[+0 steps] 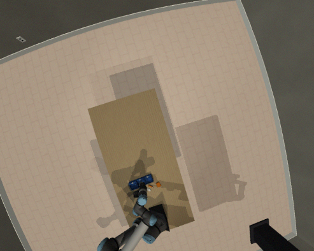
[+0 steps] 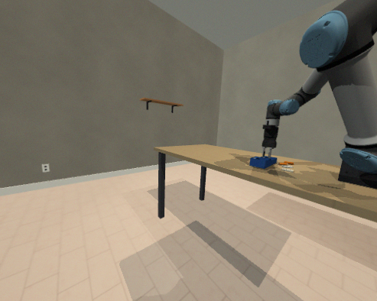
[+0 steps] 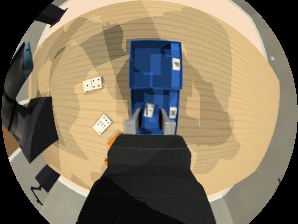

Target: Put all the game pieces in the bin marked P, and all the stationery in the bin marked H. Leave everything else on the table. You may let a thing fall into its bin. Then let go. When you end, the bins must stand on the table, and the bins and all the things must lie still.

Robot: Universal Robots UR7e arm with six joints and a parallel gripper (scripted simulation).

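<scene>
Right now the orange block is 17 cm to the right of my hand, 7 cm behind it and 6 cm below it. From my hand the other things lie so: orange stick (9 cm to the right, 7 cm behind, 5 cm below).
</scene>
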